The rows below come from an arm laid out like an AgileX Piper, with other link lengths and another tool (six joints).
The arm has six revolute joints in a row. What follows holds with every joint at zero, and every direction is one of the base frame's. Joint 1 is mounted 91 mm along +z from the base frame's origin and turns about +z. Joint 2 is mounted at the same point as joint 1 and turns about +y. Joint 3 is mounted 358.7 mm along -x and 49 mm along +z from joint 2 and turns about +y. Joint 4 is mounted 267.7 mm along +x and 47.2 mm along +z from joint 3 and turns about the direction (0.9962, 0, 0.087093). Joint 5 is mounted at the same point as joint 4 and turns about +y. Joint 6 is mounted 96.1 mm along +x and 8.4 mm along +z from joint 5 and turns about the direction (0.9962, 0, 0.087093). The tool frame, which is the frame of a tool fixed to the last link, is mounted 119.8 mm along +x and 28 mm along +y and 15.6 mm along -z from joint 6; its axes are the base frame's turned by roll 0.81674, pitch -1.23 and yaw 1.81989 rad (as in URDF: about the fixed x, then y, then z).
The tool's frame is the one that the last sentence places.
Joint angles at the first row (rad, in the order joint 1, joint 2, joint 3, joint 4, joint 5, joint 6):
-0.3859 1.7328 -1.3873 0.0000 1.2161 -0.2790
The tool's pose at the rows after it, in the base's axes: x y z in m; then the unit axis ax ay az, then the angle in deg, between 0 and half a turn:
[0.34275 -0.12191 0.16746 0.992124 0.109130 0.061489 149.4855]
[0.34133 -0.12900 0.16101 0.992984 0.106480 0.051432 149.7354]
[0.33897 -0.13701 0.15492 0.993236 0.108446 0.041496 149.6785]
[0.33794 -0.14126 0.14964 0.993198 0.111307 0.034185 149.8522]
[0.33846 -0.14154 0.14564 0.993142 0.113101 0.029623 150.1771]
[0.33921 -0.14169 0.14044 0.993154 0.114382 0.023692 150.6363]
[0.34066 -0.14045 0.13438 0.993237 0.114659 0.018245 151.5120]
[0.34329 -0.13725 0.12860 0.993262 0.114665 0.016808 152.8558]
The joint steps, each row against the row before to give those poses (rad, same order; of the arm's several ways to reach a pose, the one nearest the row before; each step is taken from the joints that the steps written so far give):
-0.0035 0.0182 0.0000 -0.0096 0.0000 -0.0113
-0.0167 0.0175 0.0000 -0.0039 0.0000 -0.0057
-0.0156 0.0163 0.0000 -0.0104 0.0000 -0.0111
-0.0080 0.0143 0.0000 -0.0051 0.0000 -0.0082
0.0000 0.0109 0.0000 0.0000 0.0000 -0.0012
-0.0001 0.0142 0.0000 0.0008 0.0000 0.0000
0.0001 0.0167 0.0000 0.0083 0.0000 -0.0010
0.0000 0.0163 0.0000 0.0199 -0.0019 -0.0070

